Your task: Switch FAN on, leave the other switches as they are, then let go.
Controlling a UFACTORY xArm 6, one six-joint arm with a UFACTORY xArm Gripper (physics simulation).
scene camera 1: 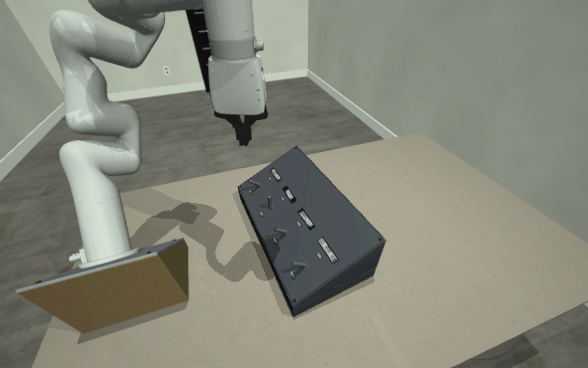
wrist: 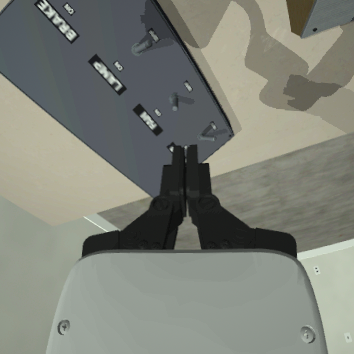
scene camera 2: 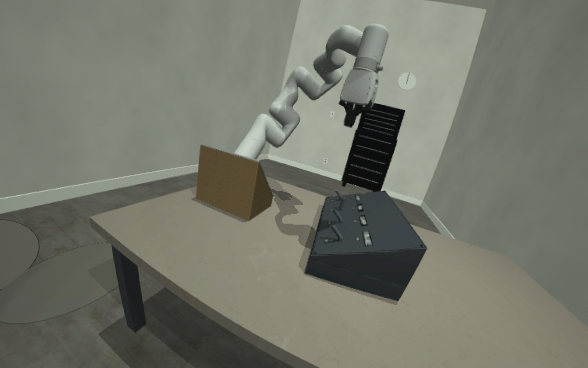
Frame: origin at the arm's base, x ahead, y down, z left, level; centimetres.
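Seen in the pictures: gripper, fingertip midpoint: (scene camera 1: 244, 142) (wrist: 186, 159) (scene camera 2: 347, 126); arm's base, origin of the base link: (scene camera 1: 111, 259) (scene camera 2: 235, 171).
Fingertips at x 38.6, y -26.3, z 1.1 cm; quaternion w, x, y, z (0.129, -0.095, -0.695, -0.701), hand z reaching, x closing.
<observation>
Pixels of each thing's middle, then the offset from my fingertips to it. Level surfaces: height alone.
- dark sloped switch panel, body centre: (wrist: 132, 88) (scene camera 1: 298, 217) (scene camera 2: 357, 227) dy +33.1, dx +13.0, dz +4.0 cm
- FAN switch, body centre: (wrist: 174, 103) (scene camera 1: 269, 201) (scene camera 2: 342, 203) dy +27.6, dx +4.8, dz +8.7 cm
- LAMP switch, body centre: (wrist: 142, 46) (scene camera 1: 280, 230) (scene camera 2: 338, 215) dy +28.2, dx +5.4, dz -3.3 cm
- BRAKE switch, body centre: (scene camera 1: 299, 264) (scene camera 2: 337, 232) dy +28.2, dx +7.4, dz -15.2 cm
- far-end switch, body centre: (wrist: 207, 137) (scene camera 1: 254, 182) dy +28.2, dx +1.5, dz +20.4 cm
- table, its level: dy +39.2 cm
The dark sloped switch panel (scene camera 1: 332, 200) (scene camera 2: 390, 222) (wrist: 85, 112) stands on the table. The FAN switch (scene camera 1: 270, 202) (scene camera 2: 342, 203) (wrist: 174, 101) is second from the far end; its lever leans away from its OFF label, toward the ON side. The LAMP switch (scene camera 1: 281, 233) (scene camera 2: 336, 216) (wrist: 142, 47), the BRAKE switch (scene camera 1: 299, 267) (scene camera 2: 336, 233) and the far-end switch (scene camera 1: 254, 186) (wrist: 207, 136) lean toward their OFF labels. My gripper (scene camera 1: 243, 142) (scene camera 2: 349, 123) (wrist: 186, 159) is shut and empty, up in the air beyond the panel's far end, touching no switch. It hides most of the far-end name plate in the wrist view.
The arm's wooden wedge base (scene camera 1: 115, 295) (scene camera 2: 227, 185) (wrist: 299, 15) stands on the table (scene camera 1: 450, 215) (scene camera 2: 210, 260) left of the panel. A black drawer cabinet (scene camera 1: 198, 50) (scene camera 2: 372, 150) stands on the floor behind the table.
</observation>
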